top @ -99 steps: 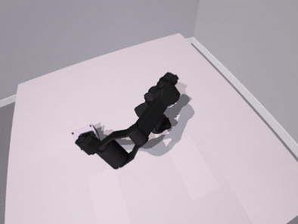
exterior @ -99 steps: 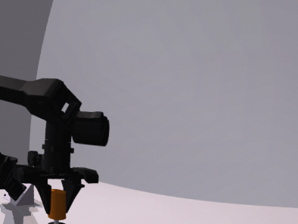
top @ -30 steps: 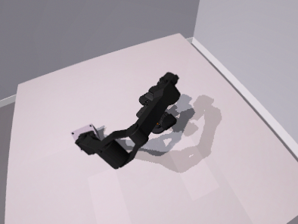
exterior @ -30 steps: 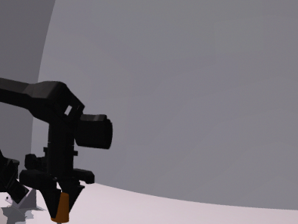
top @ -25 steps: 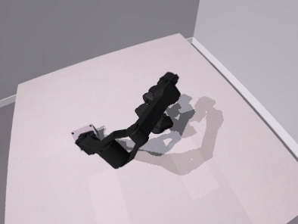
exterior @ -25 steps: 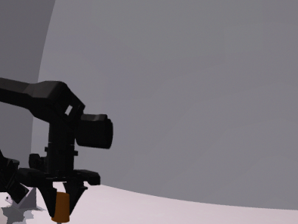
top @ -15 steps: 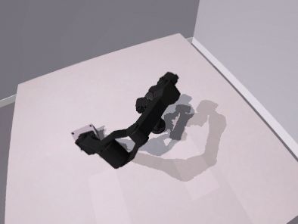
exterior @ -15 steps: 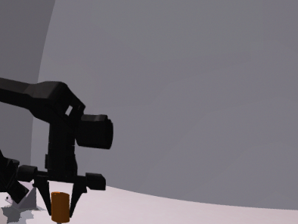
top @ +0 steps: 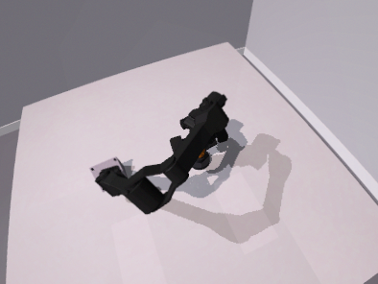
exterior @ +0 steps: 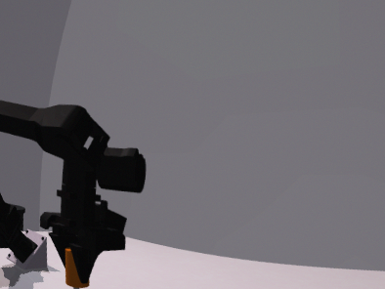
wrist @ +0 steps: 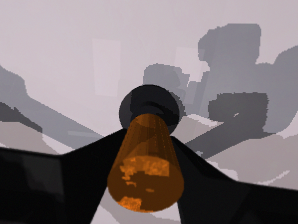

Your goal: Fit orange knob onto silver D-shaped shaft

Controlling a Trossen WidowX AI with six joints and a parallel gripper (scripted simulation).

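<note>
My gripper tip is now 4 cm above the round pedestal. Round my gripper tip: orange knob (3 cm above).
</note>
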